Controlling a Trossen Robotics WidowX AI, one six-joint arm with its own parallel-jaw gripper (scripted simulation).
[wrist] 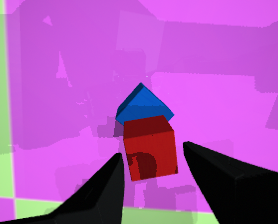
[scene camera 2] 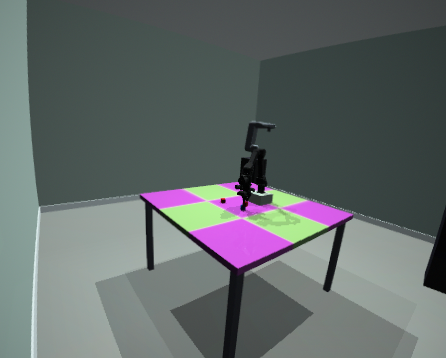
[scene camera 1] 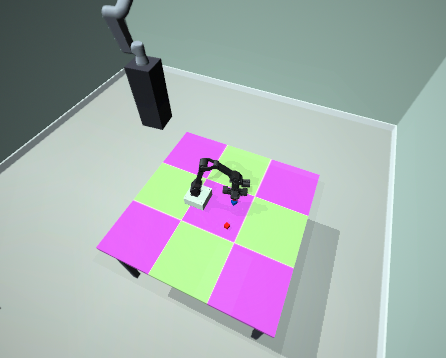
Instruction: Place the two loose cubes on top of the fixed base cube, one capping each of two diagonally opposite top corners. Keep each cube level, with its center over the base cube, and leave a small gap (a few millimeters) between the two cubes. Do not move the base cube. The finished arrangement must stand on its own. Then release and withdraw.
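Note:
A blue cube is visible in the pictures, together with the gripper.

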